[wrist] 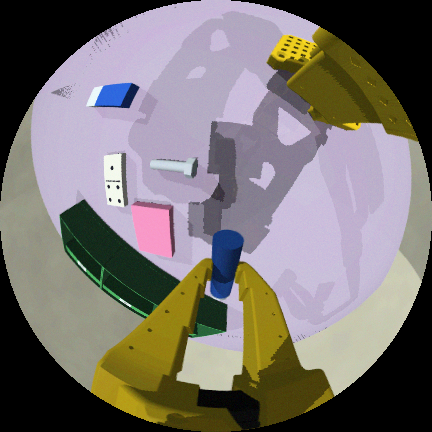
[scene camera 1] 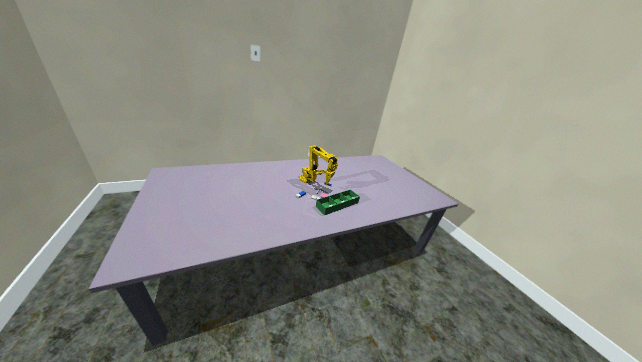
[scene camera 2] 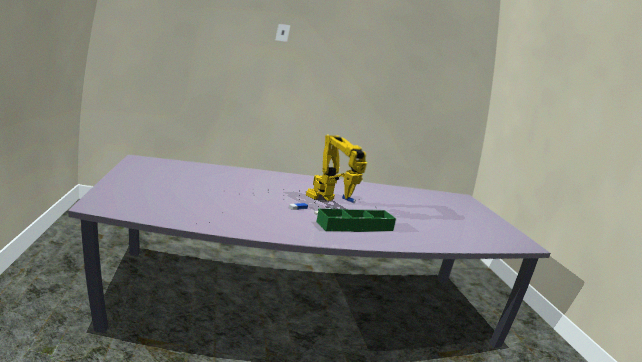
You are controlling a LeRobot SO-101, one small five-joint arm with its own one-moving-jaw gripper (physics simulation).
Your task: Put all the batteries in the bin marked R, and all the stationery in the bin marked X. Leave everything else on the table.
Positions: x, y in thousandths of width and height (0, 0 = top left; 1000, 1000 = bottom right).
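Observation:
A green three-compartment bin (scene camera 2: 516, 609) is in my sight, and my wrist camera gives me the bin (wrist: 249, 603) too. Through that same wrist camera I see a blue battery (wrist: 527, 566), a white domino (wrist: 265, 381) and a pink sticky-note pad (wrist: 355, 517). Scene camera 2 does not show the pad, which is hidden there by the bin.

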